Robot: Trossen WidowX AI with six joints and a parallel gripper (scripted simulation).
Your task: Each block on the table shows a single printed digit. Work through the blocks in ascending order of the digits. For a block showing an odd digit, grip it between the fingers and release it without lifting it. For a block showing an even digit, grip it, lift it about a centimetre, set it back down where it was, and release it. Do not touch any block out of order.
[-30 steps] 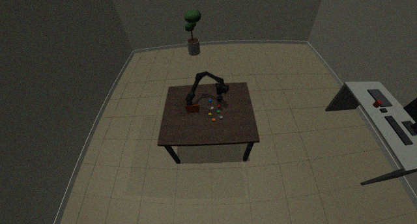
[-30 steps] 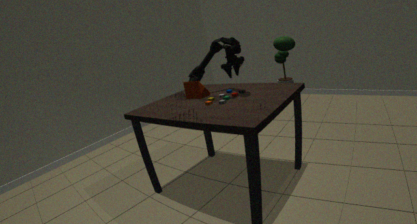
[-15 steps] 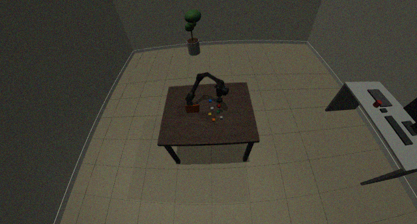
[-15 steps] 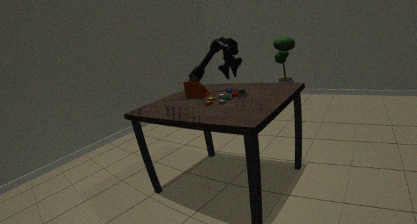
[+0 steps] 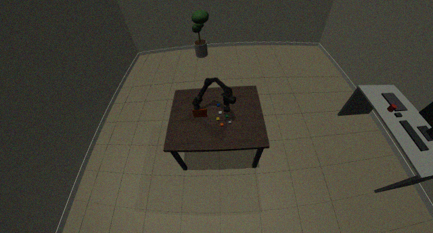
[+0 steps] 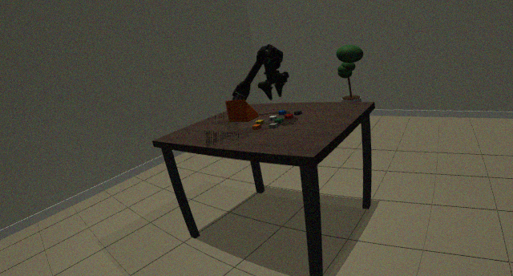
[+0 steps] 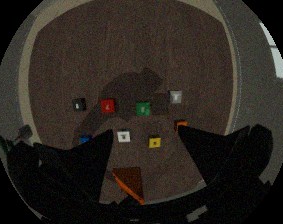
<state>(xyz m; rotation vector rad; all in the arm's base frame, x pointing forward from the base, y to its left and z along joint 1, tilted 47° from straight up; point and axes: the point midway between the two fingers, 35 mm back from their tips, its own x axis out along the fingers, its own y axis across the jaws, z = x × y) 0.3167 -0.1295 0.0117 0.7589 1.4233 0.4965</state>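
Now: the yellow block 12 cm below my gripper tip, 11 cm behind it and 3 cm to the right of it. Round my gripper tip: green block 12 cm below, 1 cm to the right; then red block 12 cm below, 8 cm to the left, 2 cm ahead; then white block 12 cm below, 7 cm behind, 6 cm to the left.
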